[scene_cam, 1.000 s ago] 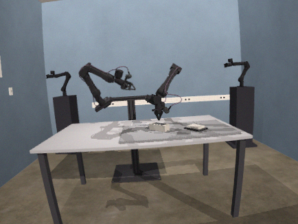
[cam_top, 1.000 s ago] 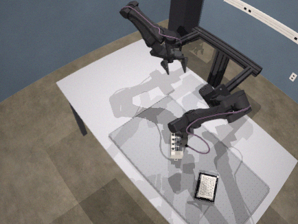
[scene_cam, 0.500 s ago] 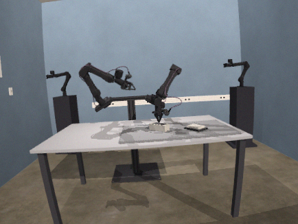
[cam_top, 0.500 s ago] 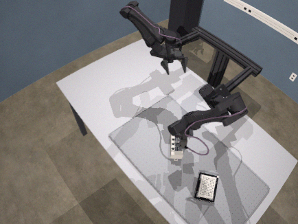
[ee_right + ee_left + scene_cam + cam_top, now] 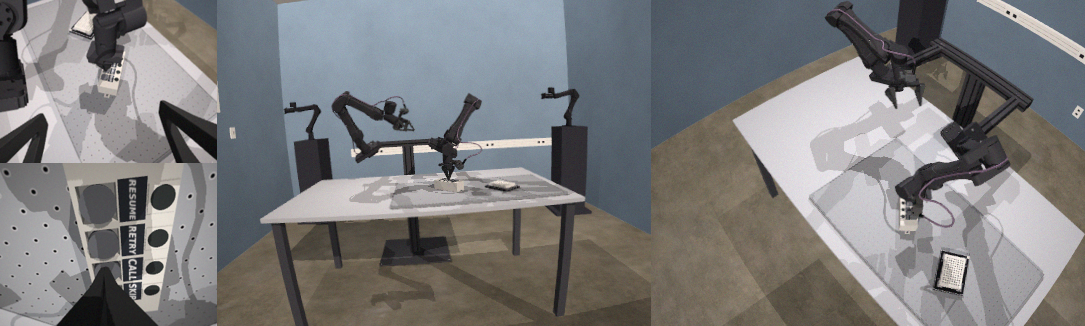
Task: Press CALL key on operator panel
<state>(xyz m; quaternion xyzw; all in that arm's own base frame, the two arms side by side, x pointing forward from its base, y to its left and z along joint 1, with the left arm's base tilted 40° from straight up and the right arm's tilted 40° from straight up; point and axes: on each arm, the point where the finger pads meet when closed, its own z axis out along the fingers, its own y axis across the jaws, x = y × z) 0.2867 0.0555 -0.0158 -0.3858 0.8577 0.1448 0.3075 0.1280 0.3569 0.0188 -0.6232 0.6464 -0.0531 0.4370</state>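
The operator panel lies 1 cm ahead of my left hand, 1 cm to the left of it and 2 cm below it.
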